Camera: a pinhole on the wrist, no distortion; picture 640 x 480 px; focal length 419.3 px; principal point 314.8 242.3 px. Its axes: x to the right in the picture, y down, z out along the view. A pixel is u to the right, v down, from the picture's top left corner.
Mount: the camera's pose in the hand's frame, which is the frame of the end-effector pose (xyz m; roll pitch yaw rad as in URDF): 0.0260 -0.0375 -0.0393 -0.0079 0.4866 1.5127
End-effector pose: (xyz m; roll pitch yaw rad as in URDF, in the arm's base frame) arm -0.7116 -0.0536 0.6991 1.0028 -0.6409 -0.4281
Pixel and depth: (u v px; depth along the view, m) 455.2 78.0 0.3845
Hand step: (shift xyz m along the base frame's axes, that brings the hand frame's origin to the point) -0.0745 -0.0433 0.3853
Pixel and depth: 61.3 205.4 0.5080
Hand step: -0.2913 -0.4236 0.2277
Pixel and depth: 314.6 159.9 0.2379
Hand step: -0.0705 -0.0846 0.1681
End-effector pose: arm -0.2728 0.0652 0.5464 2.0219 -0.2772 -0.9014
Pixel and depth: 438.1 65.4 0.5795
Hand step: -0.2596 -0.5049 0.2344
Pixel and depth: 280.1 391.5 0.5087
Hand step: -0.4442 -0.1820 -0.0704
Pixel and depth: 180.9 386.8 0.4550
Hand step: -0.3760 -0.1870 -0.1676
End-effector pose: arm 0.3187 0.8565 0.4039 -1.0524 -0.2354 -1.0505
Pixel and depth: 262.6 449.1 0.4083
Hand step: 0.2207 0.3347 0.0253
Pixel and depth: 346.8 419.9 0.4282
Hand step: 0.2613 0.3084 -0.0484
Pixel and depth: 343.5 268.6 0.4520
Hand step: 0.3519 0.1914 -0.0027
